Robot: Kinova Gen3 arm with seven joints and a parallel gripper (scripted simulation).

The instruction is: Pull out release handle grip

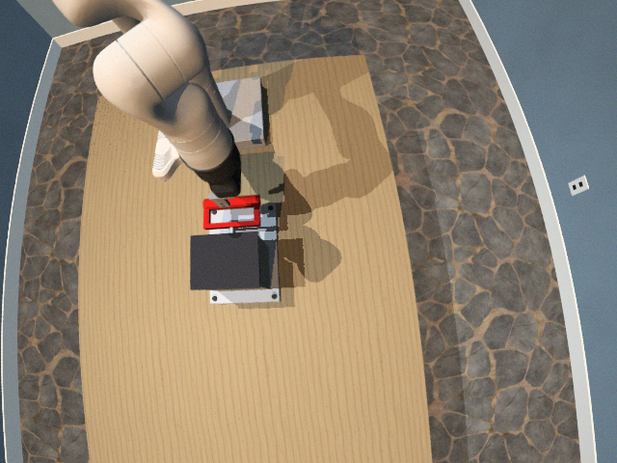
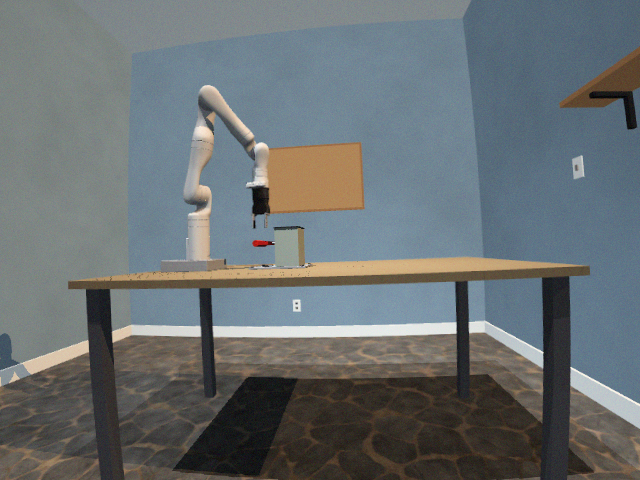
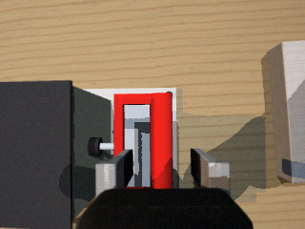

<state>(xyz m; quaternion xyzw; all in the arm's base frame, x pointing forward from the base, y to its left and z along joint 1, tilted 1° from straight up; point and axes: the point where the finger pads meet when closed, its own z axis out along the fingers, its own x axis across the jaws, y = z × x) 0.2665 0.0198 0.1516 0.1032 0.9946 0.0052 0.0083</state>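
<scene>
Right now the base plate is 9 cm ahead of my hand, 2 cm to the right of it and 19 cm below it.
</scene>
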